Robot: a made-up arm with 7 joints. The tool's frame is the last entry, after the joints. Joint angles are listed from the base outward. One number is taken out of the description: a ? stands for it. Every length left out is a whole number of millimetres.
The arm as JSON. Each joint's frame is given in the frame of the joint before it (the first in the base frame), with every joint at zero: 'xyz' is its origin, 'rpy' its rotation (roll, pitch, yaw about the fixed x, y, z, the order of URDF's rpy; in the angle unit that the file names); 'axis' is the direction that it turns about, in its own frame. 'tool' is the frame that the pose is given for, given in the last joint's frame.
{
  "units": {
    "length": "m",
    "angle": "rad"
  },
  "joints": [
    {
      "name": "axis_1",
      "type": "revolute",
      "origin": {
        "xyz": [
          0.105,
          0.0,
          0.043
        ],
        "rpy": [
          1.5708,
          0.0,
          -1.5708
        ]
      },
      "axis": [
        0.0,
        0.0,
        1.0
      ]
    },
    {
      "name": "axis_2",
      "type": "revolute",
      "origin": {
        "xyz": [
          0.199,
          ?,
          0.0
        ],
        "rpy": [
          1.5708,
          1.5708,
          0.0
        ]
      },
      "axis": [
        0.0,
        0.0,
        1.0
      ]
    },
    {
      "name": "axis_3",
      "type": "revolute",
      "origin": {
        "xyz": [
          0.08,
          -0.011,
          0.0
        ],
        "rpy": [
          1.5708,
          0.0,
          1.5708
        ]
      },
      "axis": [
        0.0,
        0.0,
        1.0
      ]
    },
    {
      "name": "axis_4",
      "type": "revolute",
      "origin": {
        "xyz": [
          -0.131,
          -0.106,
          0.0
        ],
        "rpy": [
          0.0,
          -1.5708,
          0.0
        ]
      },
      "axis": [
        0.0,
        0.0,
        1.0
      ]
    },
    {
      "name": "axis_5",
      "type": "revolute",
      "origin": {
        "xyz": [
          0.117,
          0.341,
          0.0
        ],
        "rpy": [
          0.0,
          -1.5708,
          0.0
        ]
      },
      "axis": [
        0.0,
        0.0,
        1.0
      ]
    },
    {
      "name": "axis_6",
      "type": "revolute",
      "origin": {
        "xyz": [
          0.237,
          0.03,
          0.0
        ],
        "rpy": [
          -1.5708,
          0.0,
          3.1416
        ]
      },
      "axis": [
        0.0,
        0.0,
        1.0
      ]
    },
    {
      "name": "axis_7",
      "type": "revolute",
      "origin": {
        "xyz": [
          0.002,
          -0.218,
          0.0
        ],
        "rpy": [
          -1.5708,
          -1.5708,
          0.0
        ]
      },
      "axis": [
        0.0,
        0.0,
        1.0
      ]
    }
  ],
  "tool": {
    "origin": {
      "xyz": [
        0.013,
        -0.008,
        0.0
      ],
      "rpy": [
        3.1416,
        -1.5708,
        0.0
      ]
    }
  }
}
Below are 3 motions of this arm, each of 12 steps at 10 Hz.
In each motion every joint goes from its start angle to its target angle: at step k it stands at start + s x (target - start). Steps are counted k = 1, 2, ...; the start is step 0. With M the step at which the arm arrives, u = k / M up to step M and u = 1 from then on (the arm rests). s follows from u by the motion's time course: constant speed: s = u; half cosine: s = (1 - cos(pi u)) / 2; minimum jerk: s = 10 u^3 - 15 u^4 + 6 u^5.
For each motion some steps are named. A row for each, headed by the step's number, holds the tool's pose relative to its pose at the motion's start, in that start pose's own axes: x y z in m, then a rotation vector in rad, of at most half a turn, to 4 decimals.
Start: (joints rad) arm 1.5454 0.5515 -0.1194 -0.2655 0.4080 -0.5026 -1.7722
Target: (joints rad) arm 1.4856 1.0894 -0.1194 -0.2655 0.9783 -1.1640 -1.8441
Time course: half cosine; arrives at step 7
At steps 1, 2, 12:
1: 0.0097 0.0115 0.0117 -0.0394 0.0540 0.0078
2: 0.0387 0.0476 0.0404 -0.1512 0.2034 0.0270
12: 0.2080 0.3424 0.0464 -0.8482 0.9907 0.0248

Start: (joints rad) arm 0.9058 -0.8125 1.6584 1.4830 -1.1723 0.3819 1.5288
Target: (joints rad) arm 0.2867 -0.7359 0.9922 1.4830 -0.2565 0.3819 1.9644
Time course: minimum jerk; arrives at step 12
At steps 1, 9, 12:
1: 0.0003 -0.0001 0.0008 -0.0047 -0.0001 -0.0017
9: 0.0867 0.0361 0.2112 -0.8088 -0.0505 -0.2209
12: 0.1031 0.0498 0.2396 -0.8974 -0.0601 -0.2304

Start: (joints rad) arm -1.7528 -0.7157 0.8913 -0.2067 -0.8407 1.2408 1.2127
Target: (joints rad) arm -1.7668 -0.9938 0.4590 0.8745 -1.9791 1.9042 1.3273
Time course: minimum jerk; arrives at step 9
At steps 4, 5, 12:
4: -0.0954 0.0420 -0.0923 0.4040 -0.2044 0.1448
5: -0.1352 0.0822 -0.1344 0.4848 -0.3668 0.2173
12: -0.1884 0.1920 -0.1914 0.3709 -0.6666 0.2853

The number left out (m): -0.161
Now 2 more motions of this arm.
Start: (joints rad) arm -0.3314 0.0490 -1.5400 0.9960 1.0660 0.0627 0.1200
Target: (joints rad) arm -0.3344 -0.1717 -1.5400 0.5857 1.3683 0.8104 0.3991
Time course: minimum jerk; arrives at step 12
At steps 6, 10, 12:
6: 0.1536 -0.0898 -0.0151 -0.0402 -0.0744 0.1026
10: 0.2735 -0.2034 0.0219 -0.0776 -0.0439 0.1596
12: 0.2812 -0.2129 0.0264 -0.0792 -0.0382 0.1620

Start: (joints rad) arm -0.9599 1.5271 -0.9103 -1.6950 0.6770 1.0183 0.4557
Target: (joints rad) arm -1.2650 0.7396 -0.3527 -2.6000 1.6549 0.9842 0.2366
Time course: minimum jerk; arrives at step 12
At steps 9, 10, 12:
9: -0.0529 -0.3519 0.3649 -0.0540 0.0529 -1.4188
10: -0.0833 -0.3733 0.3689 0.0098 0.1194 -1.5149
12: -0.0998 -0.3833 0.3692 0.0467 0.1576 -1.5618

